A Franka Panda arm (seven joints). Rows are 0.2 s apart.
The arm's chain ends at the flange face. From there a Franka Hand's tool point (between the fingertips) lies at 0.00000 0.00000 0.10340 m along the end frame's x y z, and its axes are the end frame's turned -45 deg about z.
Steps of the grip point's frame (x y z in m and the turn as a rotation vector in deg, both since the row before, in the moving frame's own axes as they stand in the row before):
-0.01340 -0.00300 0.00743 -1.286 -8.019 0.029
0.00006 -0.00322 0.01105 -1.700 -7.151 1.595
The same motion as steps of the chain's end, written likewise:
-0.00303 -0.00448 0.00847 -6.580 -4.761 0.029
0.00486 -0.01348 0.01190 -6.259 -3.854 1.595

